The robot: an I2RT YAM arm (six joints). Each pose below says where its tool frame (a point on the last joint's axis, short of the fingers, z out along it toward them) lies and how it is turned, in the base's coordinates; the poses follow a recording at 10 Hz.
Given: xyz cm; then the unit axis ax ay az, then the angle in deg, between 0 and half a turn.
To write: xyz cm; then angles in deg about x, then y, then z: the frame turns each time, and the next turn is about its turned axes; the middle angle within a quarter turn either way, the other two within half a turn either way. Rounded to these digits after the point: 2 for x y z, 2 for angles.
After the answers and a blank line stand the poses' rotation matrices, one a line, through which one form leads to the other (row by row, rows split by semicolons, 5 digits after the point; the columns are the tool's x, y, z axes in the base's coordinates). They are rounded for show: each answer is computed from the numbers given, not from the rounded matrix.
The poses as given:
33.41, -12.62, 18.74, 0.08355, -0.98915, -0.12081, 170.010
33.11, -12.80, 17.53, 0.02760, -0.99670, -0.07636, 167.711
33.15, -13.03, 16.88, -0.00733, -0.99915, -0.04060, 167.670
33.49, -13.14, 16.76, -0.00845, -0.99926, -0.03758, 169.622
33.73, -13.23, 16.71, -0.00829, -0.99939, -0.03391, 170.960
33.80, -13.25, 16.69, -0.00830, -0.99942, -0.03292, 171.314
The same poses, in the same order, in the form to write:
33.41, -12.62, 18.74, -166.89, -11.05, 171.62
33.11, -12.80, 17.53, -171.48, -12.49, 177.76
33.15, -13.03, 16.88, -175.20, -12.28, -178.64
33.49, -13.14, 16.76, -175.57, -10.33, -178.63
33.73, -13.23, 16.71, -176.01, -9.00, -178.74
33.80, -13.25, 16.69, -176.13, -8.65, -178.76

-0.97098 -0.14308 -0.19163; -0.18499 0.95718 0.22269; 0.15156 0.25168 -0.95587
-0.97558 -0.03813 -0.21631; -0.07064 0.98697 0.14460; 0.20797 0.15635 -0.96556
-0.97683 0.02315 -0.21277; 0.00581 0.99664 0.08176; 0.21395 0.07863 -0.97368
-0.98350 0.02352 -0.17938; 0.00998 0.99706 0.07601; 0.18064 0.07297 -0.98084
-0.98744 0.02180 -0.15647; 0.01114 0.99758 0.06866; 0.15759 0.06606 -0.98529
-0.98839 0.02147 -0.15039; 0.01152 0.99771 0.06668; 0.15148 0.06417 -0.98638

